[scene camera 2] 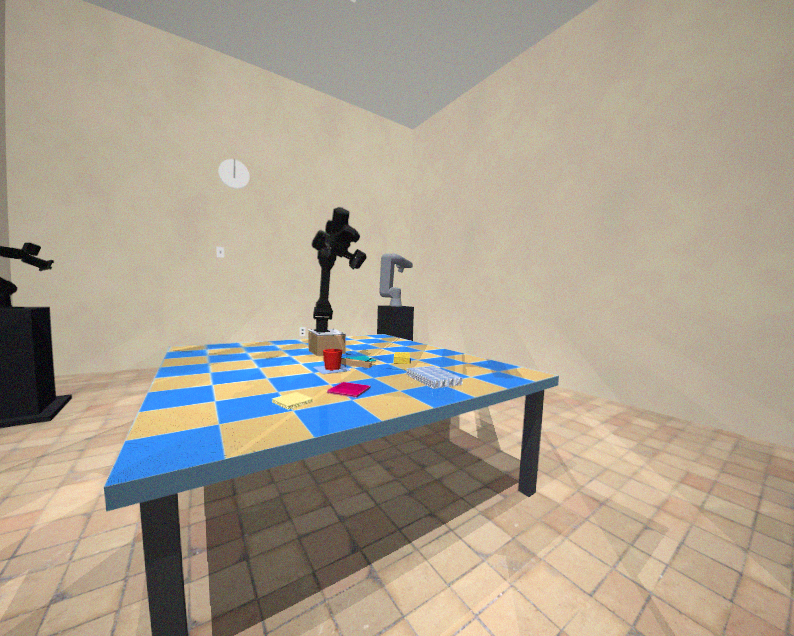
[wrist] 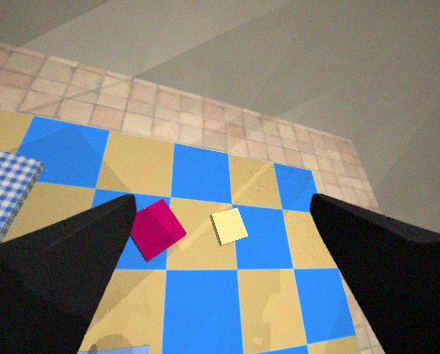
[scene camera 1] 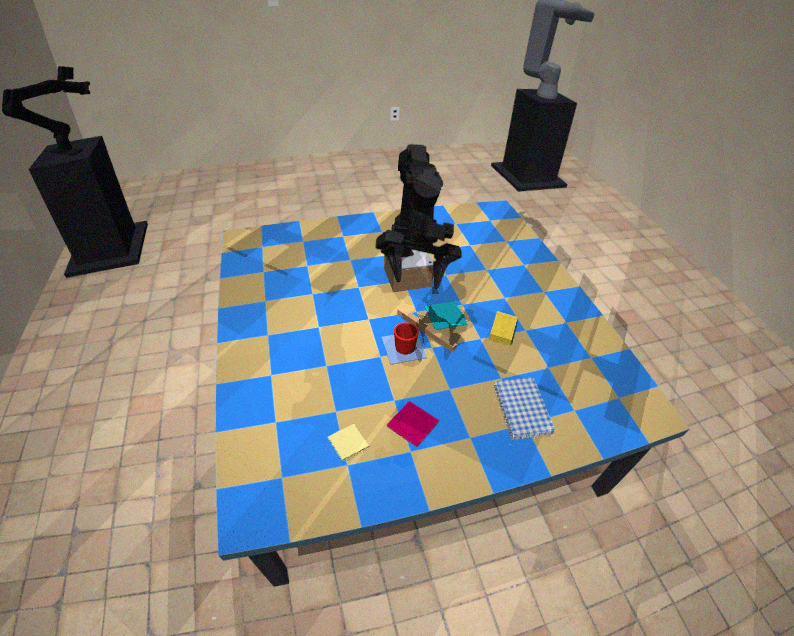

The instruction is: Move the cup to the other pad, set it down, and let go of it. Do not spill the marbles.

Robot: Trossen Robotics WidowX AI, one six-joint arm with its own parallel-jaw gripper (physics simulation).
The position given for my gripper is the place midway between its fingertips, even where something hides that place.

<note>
My gripper (scene camera 1: 418, 285) is open, with nothing in its grasp.
My gripper shows as well in scene camera 2 (scene camera 2: 342, 262) and in the wrist view (wrist: 224, 202).
</note>
